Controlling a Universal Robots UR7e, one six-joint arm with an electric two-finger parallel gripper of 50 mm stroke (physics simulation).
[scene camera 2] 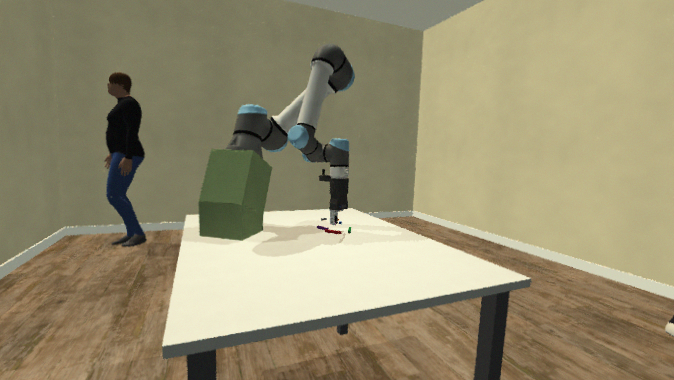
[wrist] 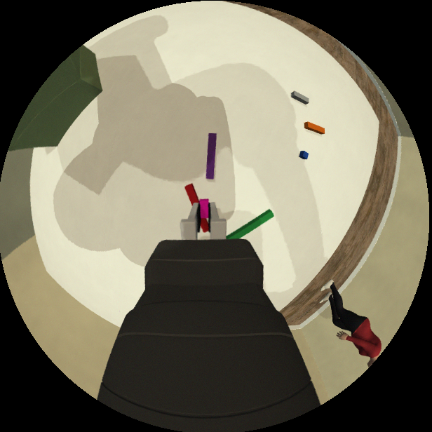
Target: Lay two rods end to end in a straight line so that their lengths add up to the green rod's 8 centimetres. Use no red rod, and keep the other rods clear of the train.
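Places are measured from the arm's base along level axes (x down, y back, z left), in centimetres.
Pixels of known places: gripper, between the fingertips: (scene camera 2: 333, 224); arm's base, origin of its link: (scene camera 2: 243, 158).
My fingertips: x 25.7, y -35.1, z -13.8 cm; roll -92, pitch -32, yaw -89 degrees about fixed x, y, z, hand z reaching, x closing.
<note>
Ahead of a thing's pixels: the offset from my fingertips to its top centre. Level surfaces: height alone.
My gripper (scene camera 2: 333, 221) (wrist: 204, 211) points down over the table, shut on a magenta rod (wrist: 204, 208). In the wrist view the magenta rod covers part of a red rod @(dx +2.4, dy +0.6, dz -0.9 cm) (scene camera 2: 333, 231) (wrist: 191, 193); its height above the table is hard to tell. A purple rod @(dx +2.4, dy +2.7, dz +6.1 cm) (scene camera 2: 322, 227) (wrist: 211, 156) lies apart, beyond the red rod's upper end in the wrist view. A long green rod @(dx +2.4, dy -7.4, dz +0.6 cm) (scene camera 2: 349, 230) (wrist: 254, 223) lies slanted to the right, its near end hidden by the gripper body. An orange rod (wrist: 314, 128), a grey rod @(dx +2.4, dy -3.2, dz +23.7 cm) (scene camera 2: 324, 219) (wrist: 299, 97) and a small blue block (wrist: 303, 155) lie separately at the upper right.
The green robot pedestal (scene camera 2: 227, 195) (wrist: 55, 107) stands at the left of the white table @(dx +3.4 cm) (scene camera 2: 300, 285). The arm's shadow falls across the rods. A person in black (scene camera 2: 124, 130) stands behind the table; a person in red (wrist: 365, 337) shows at the wrist view's lower right.
</note>
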